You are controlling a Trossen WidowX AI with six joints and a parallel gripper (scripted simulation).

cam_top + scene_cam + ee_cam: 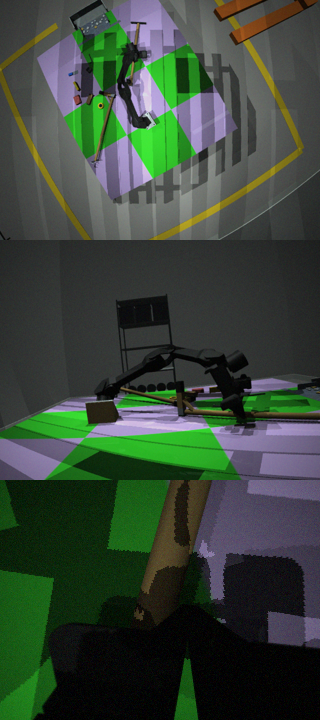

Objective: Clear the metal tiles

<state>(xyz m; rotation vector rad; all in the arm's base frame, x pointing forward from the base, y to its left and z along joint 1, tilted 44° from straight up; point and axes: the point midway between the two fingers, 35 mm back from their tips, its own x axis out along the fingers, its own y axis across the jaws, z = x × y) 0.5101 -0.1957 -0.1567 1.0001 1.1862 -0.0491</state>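
Right now my gripper tip is 20 mm short of the long scraper and 50 mm below it. Also, from my gripper tip: wooden block (70 mm behind, 550 mm to the left); yellow ring (180 mm behind, 510 mm to the left); hex key (220 mm ahead, 360 mm to the left, 10 mm below).
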